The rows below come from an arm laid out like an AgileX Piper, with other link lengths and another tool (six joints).
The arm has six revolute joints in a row. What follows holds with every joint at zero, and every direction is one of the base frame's. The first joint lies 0.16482 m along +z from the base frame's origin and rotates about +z. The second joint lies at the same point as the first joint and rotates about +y. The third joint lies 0.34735 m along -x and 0.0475 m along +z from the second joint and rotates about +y. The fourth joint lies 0.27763 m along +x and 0.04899 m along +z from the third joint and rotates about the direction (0.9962, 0, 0.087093). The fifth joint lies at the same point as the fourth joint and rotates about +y. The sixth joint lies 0.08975 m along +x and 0.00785 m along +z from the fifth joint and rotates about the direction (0.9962, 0, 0.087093). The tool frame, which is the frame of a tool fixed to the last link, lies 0.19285 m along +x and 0.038 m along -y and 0.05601 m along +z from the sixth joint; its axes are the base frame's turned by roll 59.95, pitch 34.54 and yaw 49.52 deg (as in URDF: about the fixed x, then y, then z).
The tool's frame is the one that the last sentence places.
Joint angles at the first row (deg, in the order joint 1, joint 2, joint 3, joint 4, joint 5, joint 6):
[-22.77, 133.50, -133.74, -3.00, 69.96, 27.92]
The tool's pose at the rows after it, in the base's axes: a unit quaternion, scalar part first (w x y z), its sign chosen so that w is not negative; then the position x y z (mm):
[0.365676, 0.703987, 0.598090, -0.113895, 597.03, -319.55, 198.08]
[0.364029, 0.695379, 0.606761, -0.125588, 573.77, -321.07, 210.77]
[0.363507, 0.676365, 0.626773, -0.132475, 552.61, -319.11, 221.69]
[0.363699, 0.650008, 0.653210, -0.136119, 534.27, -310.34, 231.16]
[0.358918, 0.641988, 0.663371, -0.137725, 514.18, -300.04, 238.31]
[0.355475, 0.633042, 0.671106, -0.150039, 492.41, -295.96, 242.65]
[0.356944, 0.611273, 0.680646, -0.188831, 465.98, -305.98, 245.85]
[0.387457, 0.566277, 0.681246, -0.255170, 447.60, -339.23, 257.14]
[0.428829, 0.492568, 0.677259, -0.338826, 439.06, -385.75, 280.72]
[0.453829, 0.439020, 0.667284, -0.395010, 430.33, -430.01, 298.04]
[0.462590, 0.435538, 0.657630, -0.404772, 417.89, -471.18, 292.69]
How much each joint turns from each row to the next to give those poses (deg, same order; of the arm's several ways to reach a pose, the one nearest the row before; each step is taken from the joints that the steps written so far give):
[0.00, -3.61, 4.20, 0.25, 0.00, -2.72]
[-0.66, -4.17, 5.13, -0.78, 0.00, -1.64]
[-0.68, -4.08, 5.04, -0.12, 0.00, -3.61]
[-0.13, -4.09, 5.05, 0.00, 0.00, -4.25]
[0.00, -3.93, 4.82, 0.11, 0.00, -1.31]
[0.00, -3.37, 4.41, -1.26, 0.00, -0.74]
[0.00, -2.66, 4.17, -4.64, 0.00, -0.79]
[0.00, -1.73, 4.34, -9.70, -3.51, -0.14]
[-0.44, -0.24, 3.14, -13.52, -4.78, 0.00]
[-2.65, 0.47, 2.19, -9.72, -5.01, 0.01]
[-5.02, 1.43, 0.56, -1.51, -5.41, -1.11]

